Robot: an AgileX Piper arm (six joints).
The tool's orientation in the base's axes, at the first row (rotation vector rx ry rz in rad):
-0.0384, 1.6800, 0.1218
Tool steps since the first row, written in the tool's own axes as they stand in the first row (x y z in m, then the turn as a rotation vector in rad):
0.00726, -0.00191, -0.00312, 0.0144, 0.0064, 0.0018
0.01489, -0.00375, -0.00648, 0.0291, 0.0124, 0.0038
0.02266, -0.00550, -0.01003, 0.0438, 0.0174, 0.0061
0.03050, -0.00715, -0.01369, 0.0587, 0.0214, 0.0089
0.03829, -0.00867, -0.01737, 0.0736, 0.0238, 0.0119
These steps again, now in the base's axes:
-0.00372, -0.00188, -0.00698, -0.0005, 0.0072, -0.0141
-0.00773, -0.00370, -0.01429, -0.0007, 0.0141, -0.0286
-0.01195, -0.00544, -0.02172, -0.0006, 0.0200, -0.0431
-0.01630, -0.00709, -0.02920, 0.0001, 0.0249, -0.0580
-0.02067, -0.00862, -0.03663, 0.0011, 0.0283, -0.0730

